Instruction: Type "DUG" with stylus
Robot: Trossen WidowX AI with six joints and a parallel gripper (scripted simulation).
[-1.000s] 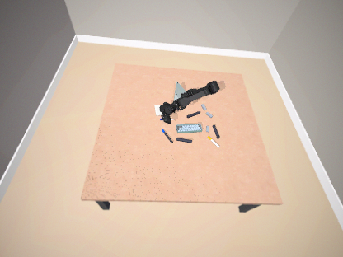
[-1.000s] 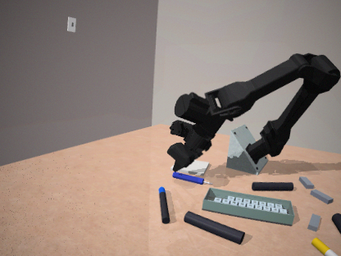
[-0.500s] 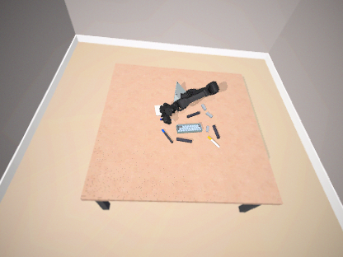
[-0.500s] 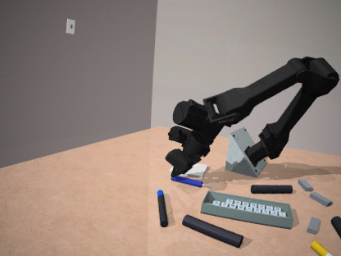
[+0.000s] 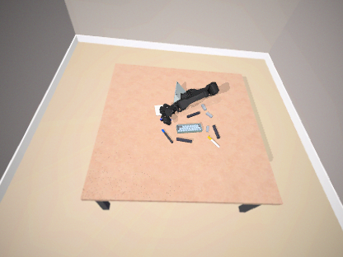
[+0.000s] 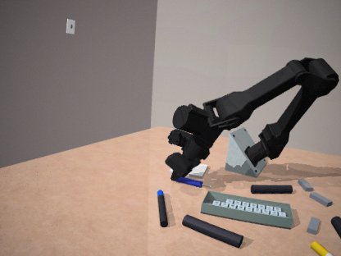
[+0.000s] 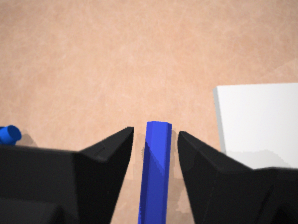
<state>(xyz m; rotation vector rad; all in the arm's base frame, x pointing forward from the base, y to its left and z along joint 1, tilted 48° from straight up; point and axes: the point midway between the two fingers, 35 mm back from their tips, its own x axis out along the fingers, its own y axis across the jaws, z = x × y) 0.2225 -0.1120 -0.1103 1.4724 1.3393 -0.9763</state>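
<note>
The blue stylus lies 7 cm to the left of my gripper tip and 1 cm behind it. Round my gripper tip: white pad (10 cm behind, 1 cm below); yellow-and-white marker (41 cm to the left, 17 cm ahead).
</note>
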